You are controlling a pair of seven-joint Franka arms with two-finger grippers.
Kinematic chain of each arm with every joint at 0, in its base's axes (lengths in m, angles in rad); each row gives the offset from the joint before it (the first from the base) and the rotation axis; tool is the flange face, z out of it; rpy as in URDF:
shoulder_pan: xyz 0 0 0.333 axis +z
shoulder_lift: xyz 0 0 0 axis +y
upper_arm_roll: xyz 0 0 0.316 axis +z
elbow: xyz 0.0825 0 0 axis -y
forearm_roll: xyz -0.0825 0 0.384 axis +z
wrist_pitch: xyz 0 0 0 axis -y
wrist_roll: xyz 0.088 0 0 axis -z
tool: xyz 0 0 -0.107 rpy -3.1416 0 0
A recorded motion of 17 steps. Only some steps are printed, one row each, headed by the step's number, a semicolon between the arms.
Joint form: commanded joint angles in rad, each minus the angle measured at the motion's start. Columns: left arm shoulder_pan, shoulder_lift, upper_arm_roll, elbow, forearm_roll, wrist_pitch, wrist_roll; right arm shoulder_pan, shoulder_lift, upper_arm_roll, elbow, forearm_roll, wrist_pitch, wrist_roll.
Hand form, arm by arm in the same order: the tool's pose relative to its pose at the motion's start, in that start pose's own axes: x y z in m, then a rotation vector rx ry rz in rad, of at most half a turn. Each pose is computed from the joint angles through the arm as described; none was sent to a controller.
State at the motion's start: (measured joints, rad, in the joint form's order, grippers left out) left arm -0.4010 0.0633 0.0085 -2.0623 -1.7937 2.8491 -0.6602; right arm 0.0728 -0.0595 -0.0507 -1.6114 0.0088 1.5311 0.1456
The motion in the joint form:
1: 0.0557 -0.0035 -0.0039 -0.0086 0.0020 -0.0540 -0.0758; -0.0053 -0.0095 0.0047 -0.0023 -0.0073 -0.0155 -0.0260
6: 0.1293 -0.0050 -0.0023 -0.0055 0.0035 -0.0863 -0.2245; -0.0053 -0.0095 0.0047 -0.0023 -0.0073 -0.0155 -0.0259
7: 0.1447 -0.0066 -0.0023 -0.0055 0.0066 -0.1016 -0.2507; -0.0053 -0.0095 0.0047 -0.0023 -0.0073 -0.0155 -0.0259
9: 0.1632 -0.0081 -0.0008 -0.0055 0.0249 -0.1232 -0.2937; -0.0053 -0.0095 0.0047 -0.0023 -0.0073 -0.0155 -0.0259
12: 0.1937 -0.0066 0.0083 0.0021 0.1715 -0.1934 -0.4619; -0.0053 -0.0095 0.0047 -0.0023 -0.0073 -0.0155 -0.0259
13: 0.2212 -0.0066 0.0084 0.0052 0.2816 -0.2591 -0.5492; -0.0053 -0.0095 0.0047 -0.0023 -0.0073 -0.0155 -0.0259
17: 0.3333 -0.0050 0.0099 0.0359 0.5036 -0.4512 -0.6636; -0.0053 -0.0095 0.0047 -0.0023 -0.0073 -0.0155 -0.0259
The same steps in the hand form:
1: 0.0159 0.0152 -0.0073 -0.0030 -0.0158 -0.0987; -0.0045 0.0018 -0.0025 -0.0082 -0.0073 -0.0251
6: 0.0385 0.0432 -0.0232 -0.0441 -0.0162 -0.2769; -0.0045 0.0018 -0.0025 -0.0082 -0.0073 -0.0250
7: 0.0420 0.0484 -0.0263 -0.0462 -0.0231 -0.3059; -0.0045 0.0018 -0.0025 -0.0082 -0.0073 -0.0250
9: 0.0464 0.0553 -0.0303 -0.0432 -0.0286 -0.3396; -0.0045 0.0018 -0.0025 -0.0082 -0.0073 -0.0250
12: 0.0497 0.0709 -0.0351 0.0157 -0.0187 -0.3890; -0.0045 0.0018 -0.0025 -0.0082 -0.0073 -0.0250
13: 0.0519 0.0784 -0.0377 0.0761 -0.0052 -0.3907; -0.0045 0.0018 -0.0025 -0.0082 -0.0073 -0.0250
17: 0.0696 0.1103 -0.0600 0.1985 0.0298 -0.3637; -0.0045 0.0018 -0.0025 -0.0082 -0.0073 -0.0250

